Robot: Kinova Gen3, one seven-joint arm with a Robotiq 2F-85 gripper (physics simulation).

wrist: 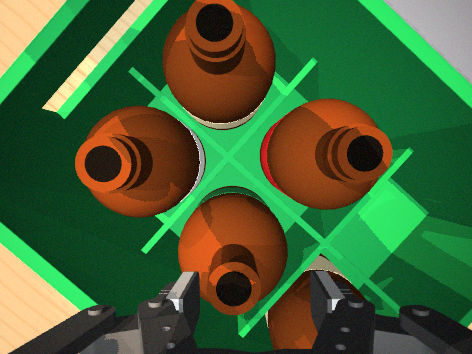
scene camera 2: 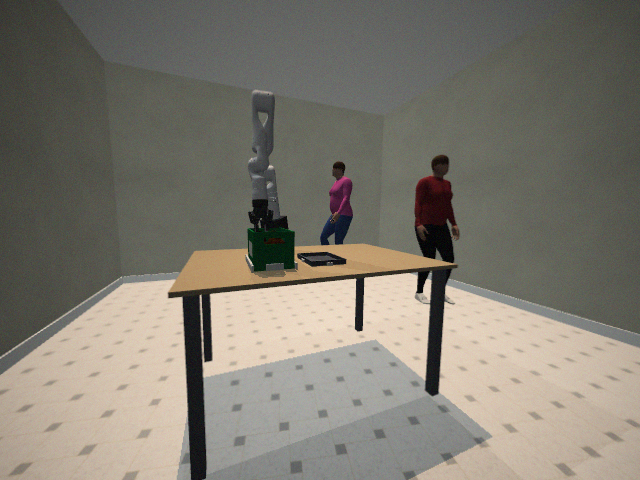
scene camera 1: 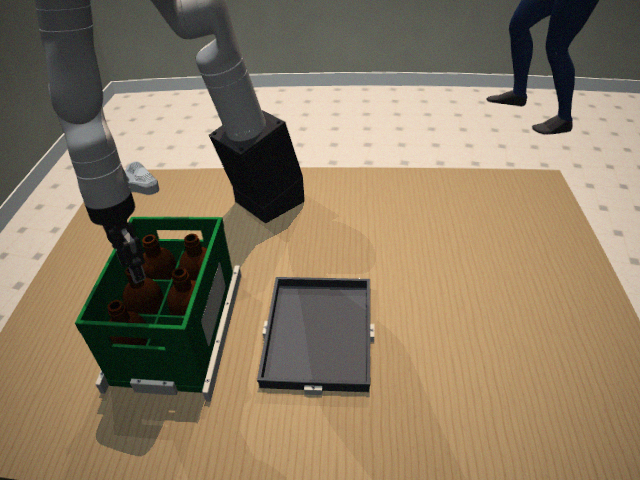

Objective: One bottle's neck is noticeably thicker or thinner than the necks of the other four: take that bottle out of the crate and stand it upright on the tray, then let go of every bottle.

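Pixels of known places: gripper, fingertip midpoint: (wrist: 254,291) (scene camera 1: 133,272); arm's base, link origin: (scene camera 2: 273,218) (scene camera 1: 246,128).
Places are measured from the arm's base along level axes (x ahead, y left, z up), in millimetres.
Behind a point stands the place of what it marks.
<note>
The green crate (scene camera 1: 155,364) {y -188, x 506, z -148 mm} (scene camera 2: 281,255) {y -176, x 509, z -159 mm} holds five brown bottles, all upright. My gripper (scene camera 1: 136,279) {y -218, x 369, z -60 mm} (scene camera 2: 262,226) {y -218, x 369, z -60 mm} (wrist: 254,291) {y -218, x 369, z -60 mm} is partly open and empty, pointing down into the crate. Its fingers stand either side of the neck of the middle-left bottle (scene camera 1: 142,298) {y -212, x 387, z -108 mm} (wrist: 225,225) {y -205, x 345, z -102 mm}, which is nearer the left finger in the wrist view. That neck looks slightly thinner there. The others are the back-left bottle (scene camera 1: 157,262) {y -192, x 301, z -103 mm} (wrist: 150,170) {y -197, x 293, z -93 mm}, back-right bottle (scene camera 1: 192,255) {y -122, x 305, z -92 mm} (wrist: 220,82) {y -135, x 301, z -99 mm}, middle-right bottle (scene camera 1: 179,298) {y -143, x 404, z -102 mm} (wrist: 305,155) {y -146, x 364, z -99 mm} and front-left bottle (scene camera 1: 116,311) {y -236, x 455, z -63 mm} (wrist: 292,320) {y -238, x 412, z -111 mm}, whose neck is hidden in the wrist view.
The dark tray (scene camera 1: 320,330) {y 99, x 418, z -220 mm} (scene camera 2: 321,257) {y 137, x 371, z -219 mm} lies right of the crate with no bottle on it. A pale rail (scene camera 1: 222,333) {y -83, x 415, z -196 mm} runs along the crate's right side. Green dividers (wrist: 320,240) {y -187, x 408, z -130 mm} separate the bottles. The black robot base (scene camera 1: 266,175) {y 33, x 56, z -96 mm} stands behind.
</note>
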